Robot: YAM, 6 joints.
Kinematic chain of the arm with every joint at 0, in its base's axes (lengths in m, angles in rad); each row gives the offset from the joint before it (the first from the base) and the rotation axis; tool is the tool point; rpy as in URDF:
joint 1: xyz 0 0 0.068 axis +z
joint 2: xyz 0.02 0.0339 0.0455 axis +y
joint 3: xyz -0.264 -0.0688 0 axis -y
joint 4: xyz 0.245 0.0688 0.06 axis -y
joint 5: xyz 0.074 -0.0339 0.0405 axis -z
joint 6: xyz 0.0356 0 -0.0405 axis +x
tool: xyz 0 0 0 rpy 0 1.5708 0
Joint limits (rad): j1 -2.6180..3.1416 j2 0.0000..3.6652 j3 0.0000..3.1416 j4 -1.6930..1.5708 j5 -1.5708..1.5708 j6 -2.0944..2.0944
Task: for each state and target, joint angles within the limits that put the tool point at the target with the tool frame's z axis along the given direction. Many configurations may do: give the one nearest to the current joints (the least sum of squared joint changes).
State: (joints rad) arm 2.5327 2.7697 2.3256 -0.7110 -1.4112 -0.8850
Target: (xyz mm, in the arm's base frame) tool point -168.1 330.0 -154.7 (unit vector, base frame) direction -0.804 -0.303 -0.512
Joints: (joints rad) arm 1.9593 2.9107 1.4550 -0.0680 -1.0327 -0.8850
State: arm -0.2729 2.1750 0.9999 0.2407 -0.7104 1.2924
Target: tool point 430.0 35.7 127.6 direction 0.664 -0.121 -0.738
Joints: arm 0.0981 2.0717 1.2639 -0.0417 0.1865 1.2924
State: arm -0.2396 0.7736 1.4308 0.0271 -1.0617 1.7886
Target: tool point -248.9 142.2 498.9 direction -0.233 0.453 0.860
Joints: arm -0.4826 0.1366 1.4586 0.6999 -0.2976 1.7886
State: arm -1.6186 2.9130 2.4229 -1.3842 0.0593 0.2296
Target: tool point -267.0 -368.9 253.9 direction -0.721 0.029 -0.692
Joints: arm -2.1488 2.1058 1.8783 -0.8527 0.6686 0.2296
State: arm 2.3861 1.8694 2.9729 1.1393 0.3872 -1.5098
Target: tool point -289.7 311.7 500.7 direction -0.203 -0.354 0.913
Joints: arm 2.2874 2.3595 2.5073 1.5683 -0.3958 -1.5098
